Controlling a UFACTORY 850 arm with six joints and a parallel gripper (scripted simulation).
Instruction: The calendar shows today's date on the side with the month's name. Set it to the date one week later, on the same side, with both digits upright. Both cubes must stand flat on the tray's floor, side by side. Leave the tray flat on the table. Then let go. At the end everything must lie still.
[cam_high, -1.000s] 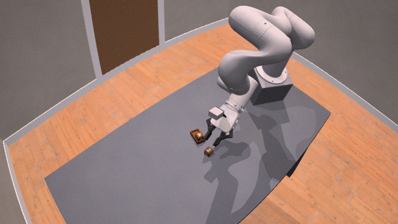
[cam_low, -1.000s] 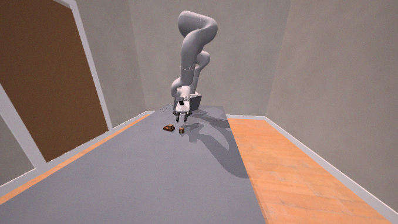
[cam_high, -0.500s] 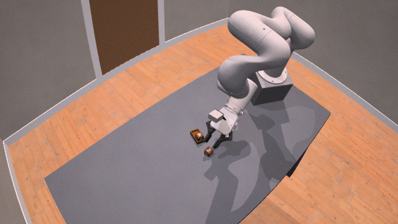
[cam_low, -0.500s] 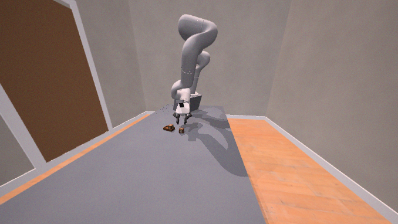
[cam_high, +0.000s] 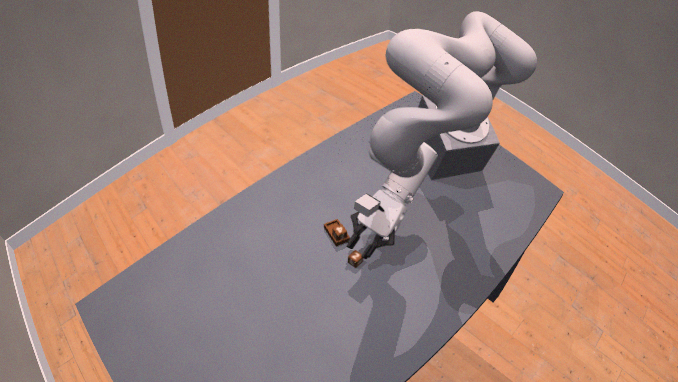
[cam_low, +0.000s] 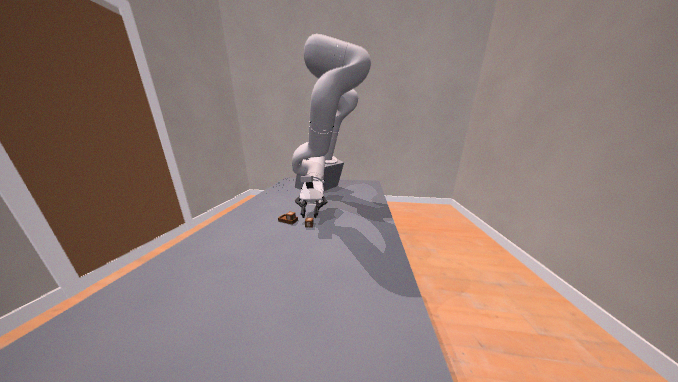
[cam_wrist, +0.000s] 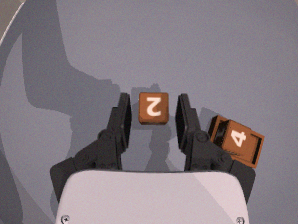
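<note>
My hand is 40 mm above the number cube and 20 mm short of it. Round my hand: brown wooden calendar tray (100 mm to the right, 40 mm below).
</note>
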